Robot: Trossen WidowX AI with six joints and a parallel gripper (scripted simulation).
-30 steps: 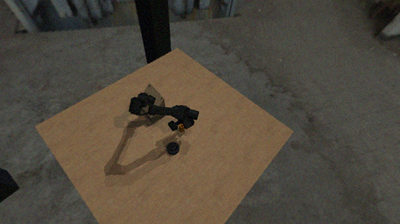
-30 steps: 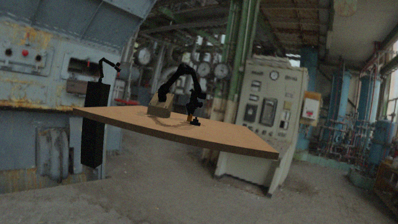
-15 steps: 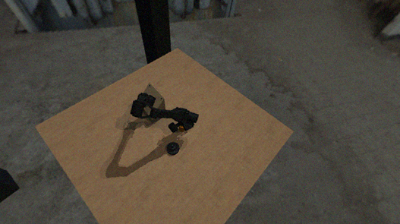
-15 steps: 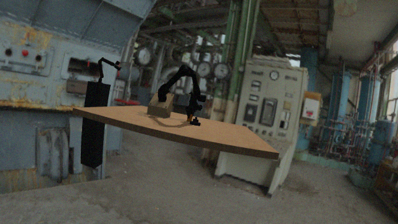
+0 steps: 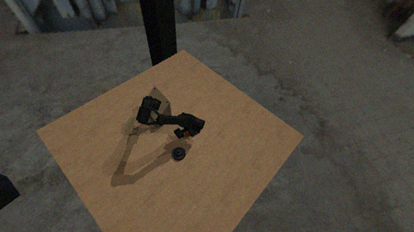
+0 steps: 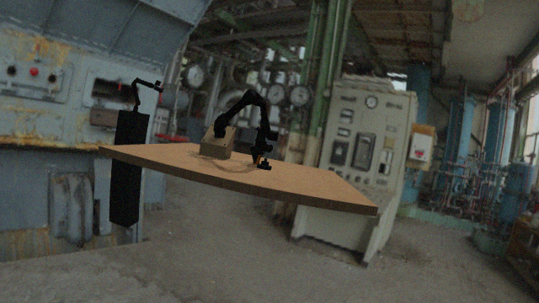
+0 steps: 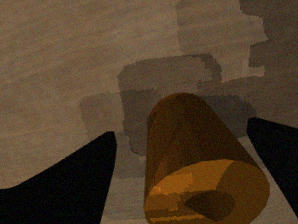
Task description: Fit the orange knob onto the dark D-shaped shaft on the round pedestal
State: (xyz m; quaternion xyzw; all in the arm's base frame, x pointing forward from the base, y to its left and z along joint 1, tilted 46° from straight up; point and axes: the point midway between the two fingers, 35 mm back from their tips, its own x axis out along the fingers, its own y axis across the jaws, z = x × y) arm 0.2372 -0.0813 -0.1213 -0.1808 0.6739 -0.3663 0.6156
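My gripper tip is now 15 cm to the left of the dark round pedestal, 6 cm short of it and 2 cm below it. From my gripper tip the other things lie so: orange knob: 2 cm above.
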